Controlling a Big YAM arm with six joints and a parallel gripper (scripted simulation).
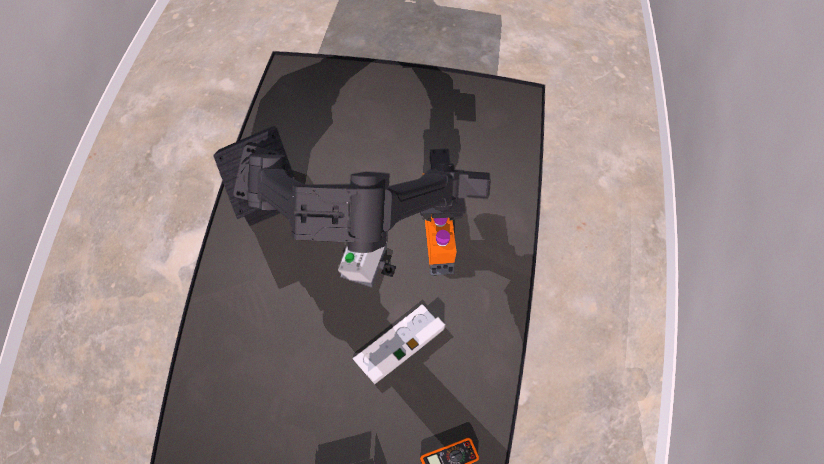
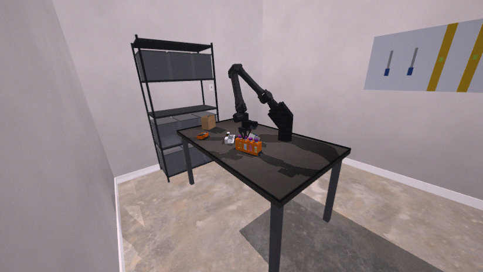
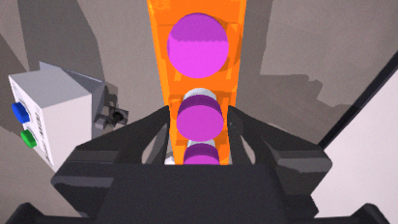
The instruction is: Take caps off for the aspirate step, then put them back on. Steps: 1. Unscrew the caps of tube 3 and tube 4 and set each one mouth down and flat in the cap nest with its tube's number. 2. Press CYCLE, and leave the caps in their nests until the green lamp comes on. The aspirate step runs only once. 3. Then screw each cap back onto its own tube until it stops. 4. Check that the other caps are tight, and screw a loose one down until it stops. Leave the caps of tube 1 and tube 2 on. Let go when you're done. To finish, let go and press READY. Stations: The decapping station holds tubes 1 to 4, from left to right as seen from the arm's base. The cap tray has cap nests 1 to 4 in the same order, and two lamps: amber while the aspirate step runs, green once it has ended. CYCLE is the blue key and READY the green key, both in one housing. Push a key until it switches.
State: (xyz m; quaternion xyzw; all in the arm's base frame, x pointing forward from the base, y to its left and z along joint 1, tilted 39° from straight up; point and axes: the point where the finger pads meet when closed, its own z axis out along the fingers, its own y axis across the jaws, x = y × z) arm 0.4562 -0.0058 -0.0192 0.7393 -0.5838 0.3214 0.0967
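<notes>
The cap is 50 mm to the right of my hand and 10 mm ahead of it. Also, from my hand: green key 210 mm behind, 100 mm to the right, 50 mm below; then blue key 200 mm behind, 60 mm to the right, 50 mm below; then key housing 190 mm behind, 80 mm to the right, 60 mm below.
</notes>
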